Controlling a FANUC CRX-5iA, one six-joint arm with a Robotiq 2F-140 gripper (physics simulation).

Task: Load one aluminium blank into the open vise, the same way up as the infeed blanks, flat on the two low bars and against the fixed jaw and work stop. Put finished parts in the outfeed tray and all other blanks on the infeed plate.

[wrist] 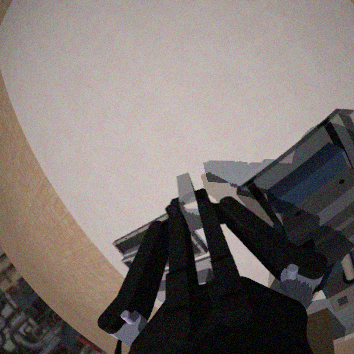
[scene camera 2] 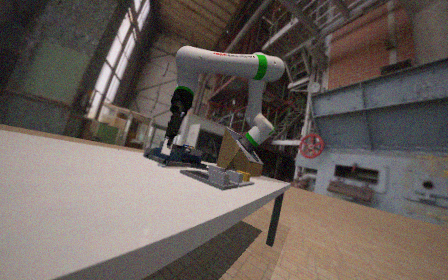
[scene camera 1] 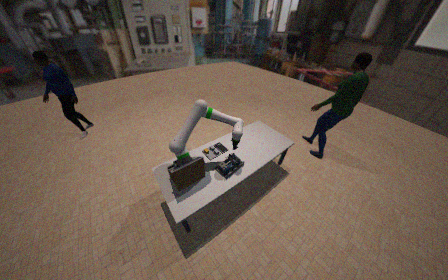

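Seen in the pictures: gripper, fingertip midpoint: [wrist: 185,184] [scene camera 2: 164,154] [scene camera 1: 233,149]; arm's base at its link origin: [scene camera 2: 244,145] [scene camera 1: 186,162].
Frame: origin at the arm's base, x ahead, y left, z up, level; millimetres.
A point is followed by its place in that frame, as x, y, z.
My gripper [scene camera 1: 235,146] @(621, -93, -159) [scene camera 2: 168,148] @(621, -93, -159) [wrist: 185,184] @(621, -93, -159) is shut, with its pale fingertips together and no part between them. It hangs above the table, beside the vise. The dark vise [scene camera 1: 230,166] @(387, -254, -155) [wrist: 310,182] @(536, -214, -149) has blue parts; whether a blank lies in it cannot be told. The grey infeed plate [scene camera 2: 226,187] @(596, 169, -202) carries grey blanks [scene camera 2: 216,175] @(575, 117, -181) and a yellow block [scene camera 2: 245,176] @(385, 160, -179) [scene camera 1: 206,150] @(358, 132, -166). The dark outfeed tray [scene camera 1: 221,146] [wrist: 141,235] adjoins the plate; the fingers partly cover it in the wrist view, and its contents are unclear.
A brown box-like stand [scene camera 1: 188,175] @(-56, -115, -44) [scene camera 2: 241,162] @(144, 50, -127) stands near the arm's base, on the vise's side of the white table [scene camera 1: 262,137] @(1165, -180, -209) [scene camera 2: 100,200] @(880, 114, -209). A person in green [scene camera 1: 345,97] and a person in blue [scene camera 1: 59,82] are on the floor away from the table.
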